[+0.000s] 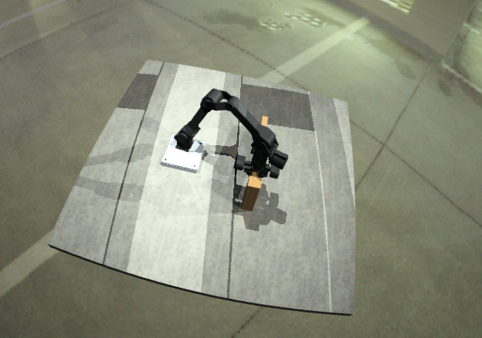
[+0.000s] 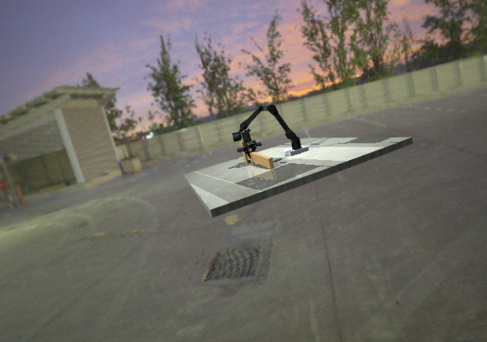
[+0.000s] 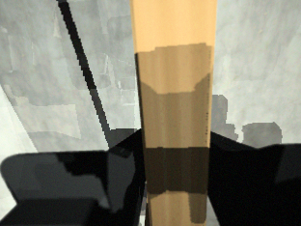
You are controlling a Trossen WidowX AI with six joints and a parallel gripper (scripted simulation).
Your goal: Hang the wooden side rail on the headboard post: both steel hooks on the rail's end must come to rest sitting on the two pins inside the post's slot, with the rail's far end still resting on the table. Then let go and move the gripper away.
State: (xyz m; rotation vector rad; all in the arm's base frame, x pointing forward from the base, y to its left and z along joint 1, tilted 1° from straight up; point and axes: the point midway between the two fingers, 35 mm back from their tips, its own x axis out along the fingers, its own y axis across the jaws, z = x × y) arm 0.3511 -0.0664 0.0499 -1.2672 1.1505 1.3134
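Right now my gripper tip is 110 mm to the left of the wooden headboard post, 40 mm below it and 10 mm short of it.
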